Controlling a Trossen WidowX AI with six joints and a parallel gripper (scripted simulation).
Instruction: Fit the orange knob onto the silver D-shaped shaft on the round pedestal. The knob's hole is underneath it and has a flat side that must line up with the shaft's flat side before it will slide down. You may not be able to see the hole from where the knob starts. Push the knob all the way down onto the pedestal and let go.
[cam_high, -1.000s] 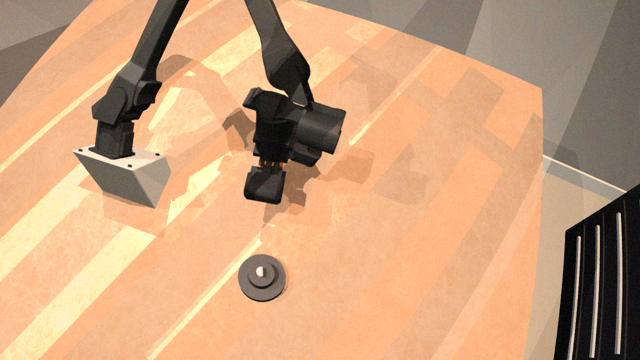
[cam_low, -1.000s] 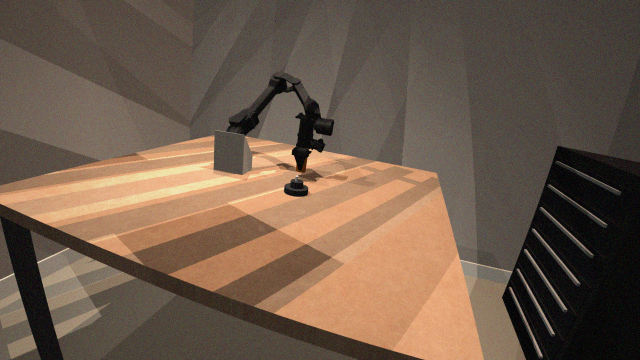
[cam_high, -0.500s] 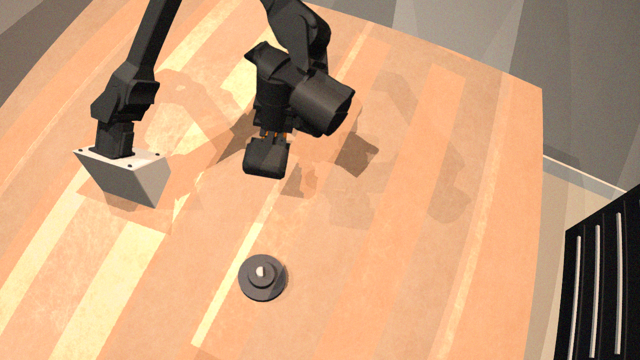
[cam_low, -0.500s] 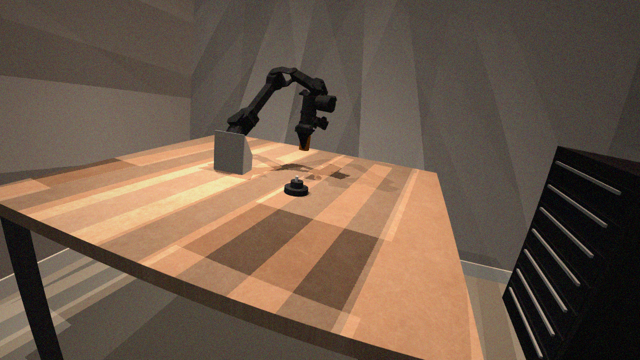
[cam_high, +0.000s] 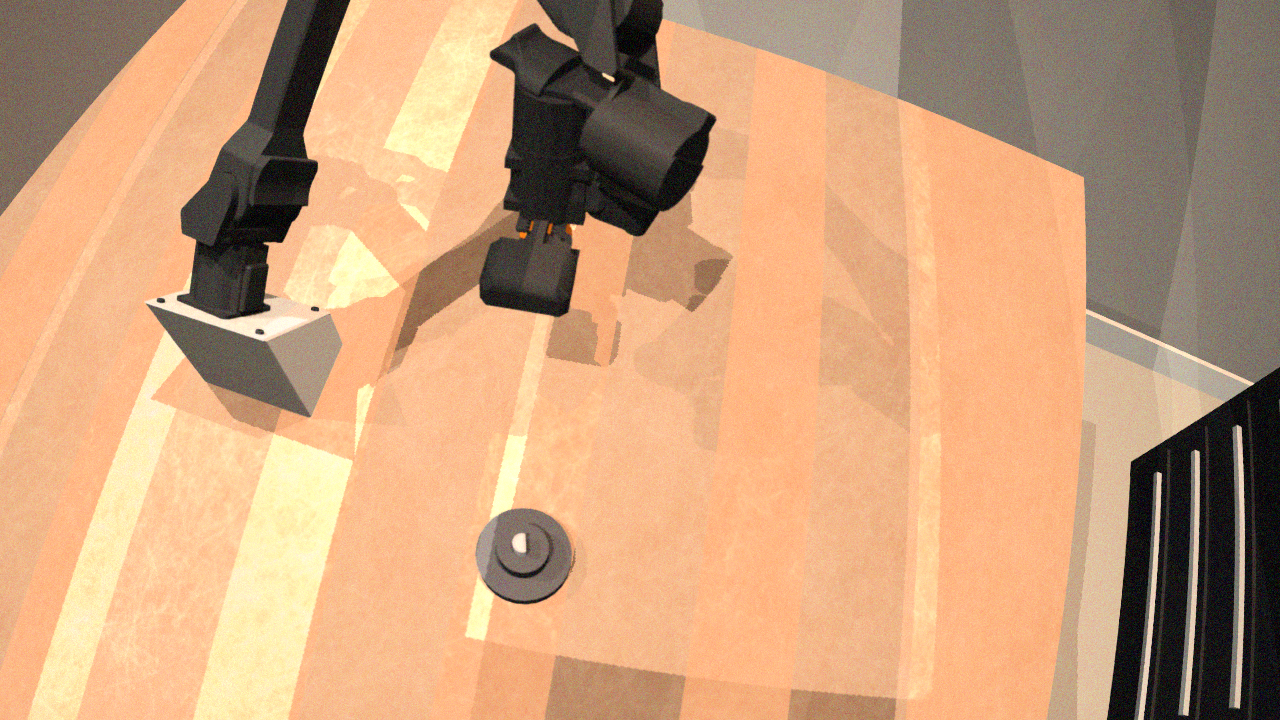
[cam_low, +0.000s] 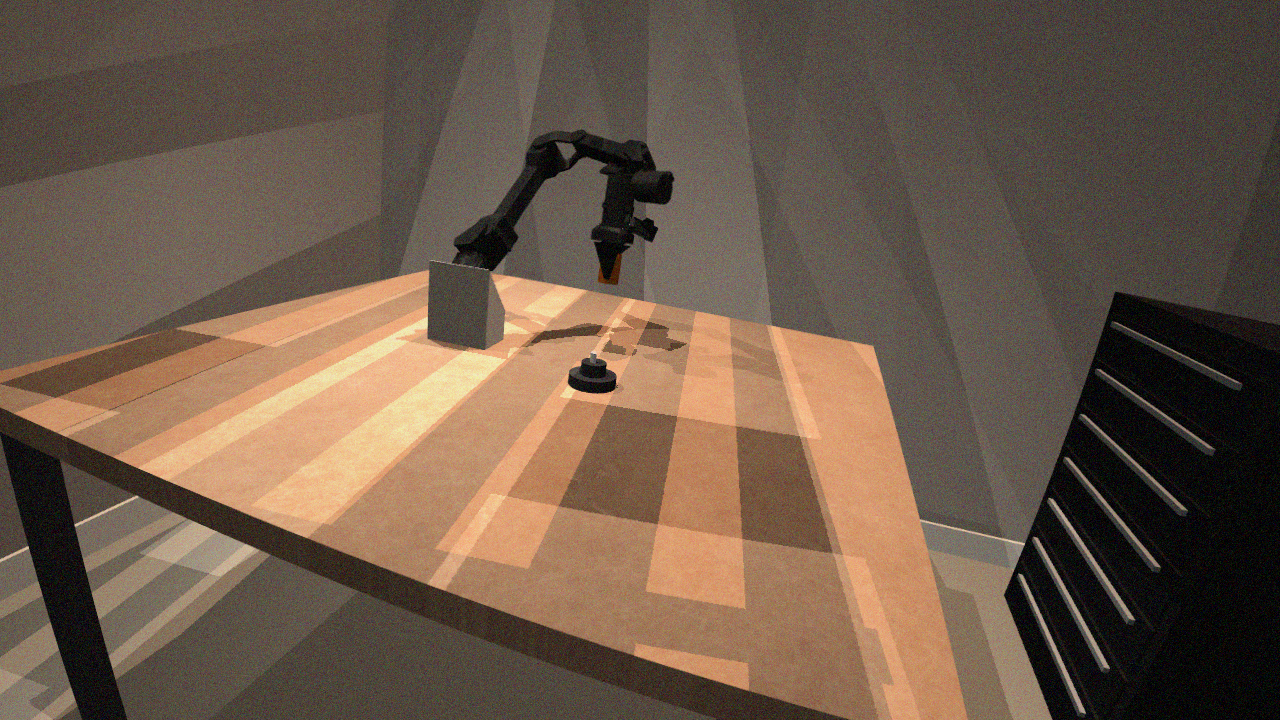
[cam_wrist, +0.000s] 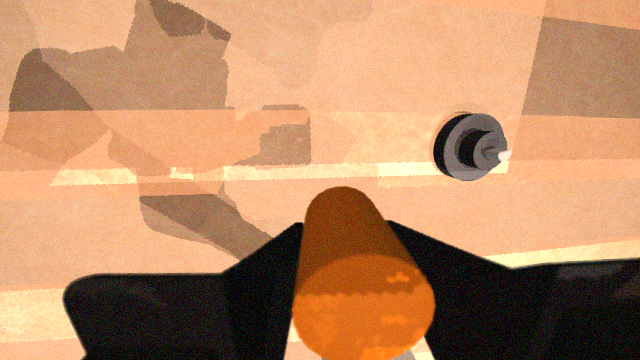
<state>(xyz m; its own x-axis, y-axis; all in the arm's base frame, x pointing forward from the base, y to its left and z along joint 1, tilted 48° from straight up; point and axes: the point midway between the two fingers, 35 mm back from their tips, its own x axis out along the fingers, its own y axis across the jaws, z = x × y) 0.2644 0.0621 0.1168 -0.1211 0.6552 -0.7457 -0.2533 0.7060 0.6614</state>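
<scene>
Now: the orange knob 3 cm above my gripper tip. The rest, counted from my gripper tip: round pedestal (19 cm to the right, 12 cm below, 6 cm ahead).
</scene>
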